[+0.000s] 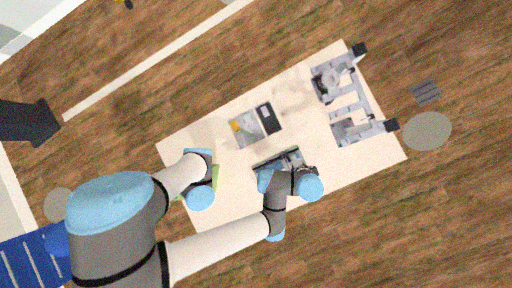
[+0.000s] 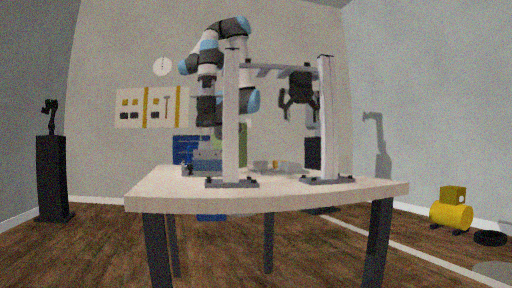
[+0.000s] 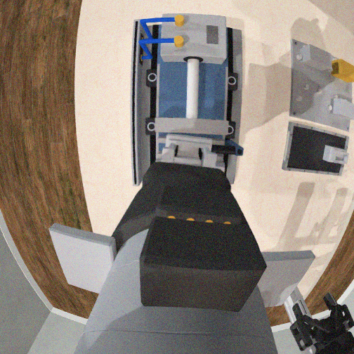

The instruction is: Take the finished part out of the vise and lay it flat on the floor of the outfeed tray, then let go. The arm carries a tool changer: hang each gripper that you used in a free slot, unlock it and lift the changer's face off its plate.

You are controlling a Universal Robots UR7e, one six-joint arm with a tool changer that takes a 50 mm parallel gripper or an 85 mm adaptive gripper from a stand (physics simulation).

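Places are measured from the arm's base along level axes (x back, y right, z up), in centimetres.
Pixels of known places: hand at its tool point: [image 2: 206, 92].
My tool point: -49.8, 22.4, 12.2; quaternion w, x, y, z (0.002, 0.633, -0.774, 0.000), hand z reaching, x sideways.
Note:
For each thing: its top centre in the pictures, then the offset to it from my tool point, as dx, dy, dz.
- vise at its top centre: [image 2: 204, 148] [image 1: 280, 173] +9.1, -1.3, -21.0
- yellow block at its top centre: [image 1: 234, 125] +17.5, -37.6, -26.5
The vise [image 3: 172, 100] [image 2: 207, 166] [image 1: 296, 154], blue and grey, stands on the table. My gripper [image 3: 188, 153], the slim parallel one on the arm, hangs straight down over its front end. Its two fingertips stand a little apart inside the pale grey finished part [image 3: 187, 139] and appear to hold it by its inner walls. The gripper body hides most of the part, so its clearance from the jaws cannot be told. A low tray [image 3: 287, 147] [image 1: 274, 127] with dark floor and grey rim, seemingly the outfeed tray, lies beside the vise; a small pale piece is in it.
The gripper stand [image 2: 327, 120] [image 1: 364, 95] is at the table end; the adaptive gripper [image 2: 301, 92] [image 3: 325, 327] hangs in one slot. A grey fixture plate [image 3: 307, 102] with a yellow block [image 3: 343, 70] [image 1: 235, 125] lies beside the dark tray. A green object [image 1: 215, 176] stands near the arm.

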